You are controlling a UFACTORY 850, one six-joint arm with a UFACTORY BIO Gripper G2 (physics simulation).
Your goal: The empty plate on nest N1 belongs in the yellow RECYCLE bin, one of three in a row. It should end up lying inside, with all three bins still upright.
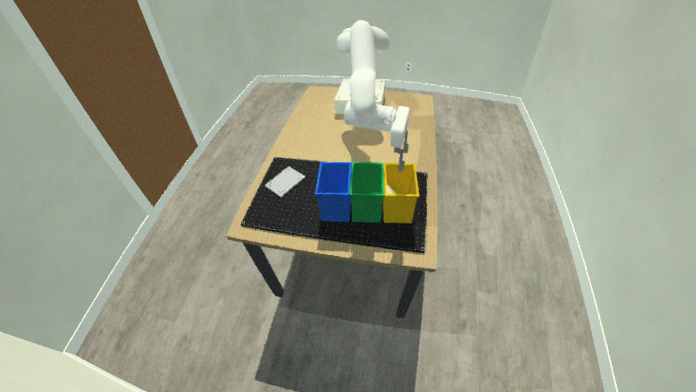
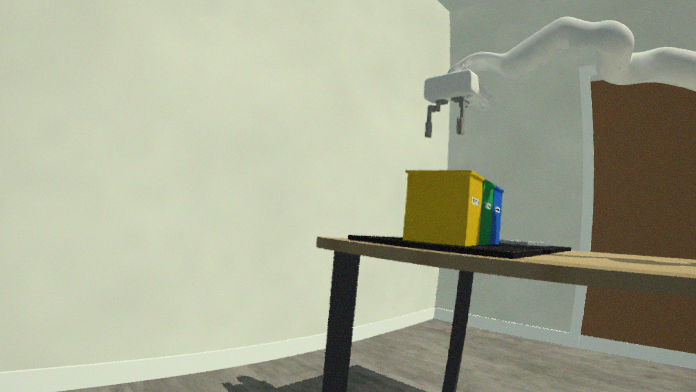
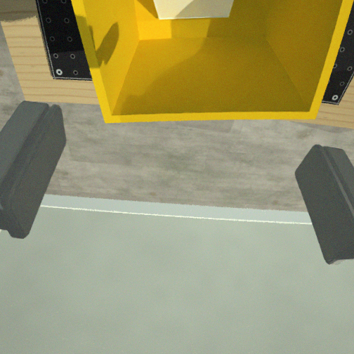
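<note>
The yellow bin (image 1: 398,210) (image 2: 435,210) (image 3: 210,117) stands upright at the end of the row, beside the upright green bin (image 1: 367,210) (image 2: 486,220) and blue bin (image 1: 335,210) (image 2: 496,225). A white plate (image 1: 391,190) (image 3: 193,9) partly shows inside the yellow bin; the rest is cut off or hidden, so whether it lies flat or leans is unclear. My gripper (image 1: 401,165) (image 2: 444,134) (image 3: 180,187) is open and empty, above the yellow bin's rim level. A flat pale rectangular piece (image 1: 285,181), possibly nest N1, lies left of the bins; no plate is discernible on it.
The bins stand close together on a black perforated mat (image 1: 295,215) (image 2: 530,250) (image 3: 64,65). It lies on a wooden table (image 1: 305,130) (image 2: 625,261). The room's right wall (image 1: 615,150) stands well away from the table.
</note>
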